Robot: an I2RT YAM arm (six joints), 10 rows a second.
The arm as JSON. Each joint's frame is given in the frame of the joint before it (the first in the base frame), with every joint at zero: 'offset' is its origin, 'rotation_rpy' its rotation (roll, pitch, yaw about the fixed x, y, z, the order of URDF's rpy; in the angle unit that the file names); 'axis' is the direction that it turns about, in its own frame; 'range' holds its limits. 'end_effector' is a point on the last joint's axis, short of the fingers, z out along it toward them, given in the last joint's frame.
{
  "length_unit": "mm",
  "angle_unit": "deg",
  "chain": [
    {
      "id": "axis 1",
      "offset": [
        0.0,
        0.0,
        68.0
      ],
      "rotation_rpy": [
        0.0,
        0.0,
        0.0
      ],
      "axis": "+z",
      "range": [
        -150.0,
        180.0
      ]
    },
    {
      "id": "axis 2",
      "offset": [
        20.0,
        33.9,
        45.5
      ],
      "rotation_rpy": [
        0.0,
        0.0,
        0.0
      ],
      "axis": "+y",
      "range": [
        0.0,
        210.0
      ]
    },
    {
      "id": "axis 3",
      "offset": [
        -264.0,
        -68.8,
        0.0
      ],
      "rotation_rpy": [
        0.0,
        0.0,
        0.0
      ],
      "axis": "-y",
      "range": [
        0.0,
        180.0
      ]
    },
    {
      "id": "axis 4",
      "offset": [
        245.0,
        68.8,
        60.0
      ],
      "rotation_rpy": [
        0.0,
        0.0,
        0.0
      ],
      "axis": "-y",
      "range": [
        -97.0,
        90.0
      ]
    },
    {
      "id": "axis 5",
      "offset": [
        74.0,
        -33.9,
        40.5
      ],
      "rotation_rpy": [
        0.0,
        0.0,
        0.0
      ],
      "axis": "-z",
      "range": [
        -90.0,
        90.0
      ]
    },
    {
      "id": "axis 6",
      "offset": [
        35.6,
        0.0,
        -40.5
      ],
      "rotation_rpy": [
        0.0,
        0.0,
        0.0
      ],
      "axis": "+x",
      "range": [
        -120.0,
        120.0
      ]
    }
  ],
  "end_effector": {
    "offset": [
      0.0,
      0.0,
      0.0
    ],
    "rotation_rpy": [
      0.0,
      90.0,
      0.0
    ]
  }
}
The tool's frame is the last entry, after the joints.
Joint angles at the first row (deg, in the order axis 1, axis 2, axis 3, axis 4, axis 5, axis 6):
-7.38 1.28 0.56 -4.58 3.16 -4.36
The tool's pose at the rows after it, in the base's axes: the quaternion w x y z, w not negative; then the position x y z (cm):
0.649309, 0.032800, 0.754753, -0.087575, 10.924, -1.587, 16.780
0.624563, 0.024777, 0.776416, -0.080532, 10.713, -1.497, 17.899
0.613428, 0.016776, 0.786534, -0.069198, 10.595, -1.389, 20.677
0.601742, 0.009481, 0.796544, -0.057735, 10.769, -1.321, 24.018
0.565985, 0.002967, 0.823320, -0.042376, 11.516, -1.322, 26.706
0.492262, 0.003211, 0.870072, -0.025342, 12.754, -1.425, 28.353
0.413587, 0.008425, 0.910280, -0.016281, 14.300, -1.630, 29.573
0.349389, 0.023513, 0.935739, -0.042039, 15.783, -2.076, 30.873
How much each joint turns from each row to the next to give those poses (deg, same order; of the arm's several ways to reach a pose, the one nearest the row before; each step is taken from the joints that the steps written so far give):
0.01 1.42 1.53 -2.95 -0.39 -0.44
-0.01 2.47 4.11 -5.44 -1.01 -0.35
0.00 4.42 7.01 -4.41 -1.49 0.00
0.00 5.94 8.37 -4.29 -1.44 0.02
0.00 7.67 8.42 -5.99 -1.53 0.03
0.00 9.16 8.33 -9.31 -0.92 0.19
0.03 9.09 7.76 -8.85 0.18 0.18
0.00 7.65 7.30 -7.26 4.06 0.02

